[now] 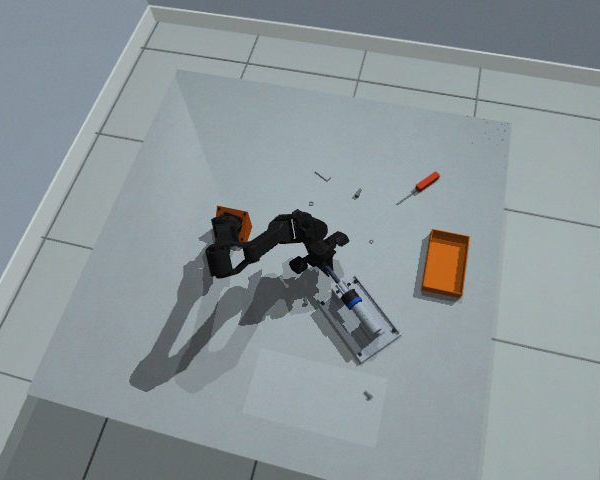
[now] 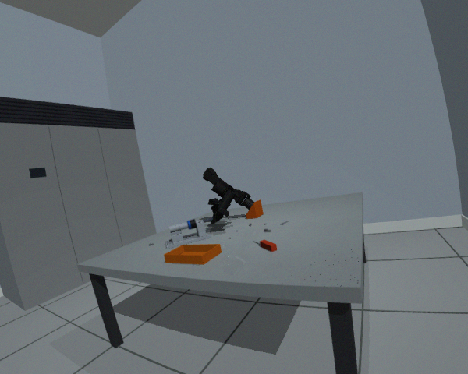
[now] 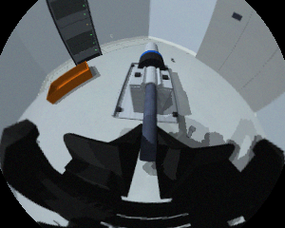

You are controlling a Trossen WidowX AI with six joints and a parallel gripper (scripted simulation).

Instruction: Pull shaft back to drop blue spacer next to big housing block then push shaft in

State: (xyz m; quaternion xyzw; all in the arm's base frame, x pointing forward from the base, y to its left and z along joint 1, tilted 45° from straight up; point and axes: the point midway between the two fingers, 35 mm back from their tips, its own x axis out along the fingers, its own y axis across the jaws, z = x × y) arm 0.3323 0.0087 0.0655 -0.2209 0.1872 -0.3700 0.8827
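Right now the shaft is 40 mm ahead of my gripper tip, 30 mm to the right of it and 20 mm above it. From my gripper tip the other things lie so: l-shaped key (360 mm to the left, 150 mm behind, 50 mm below); blue spacer (100 mm ahead, 70 mm to the right, 20 mm above); orange tray (320 mm ahead, 170 mm to the left, 50 mm below).
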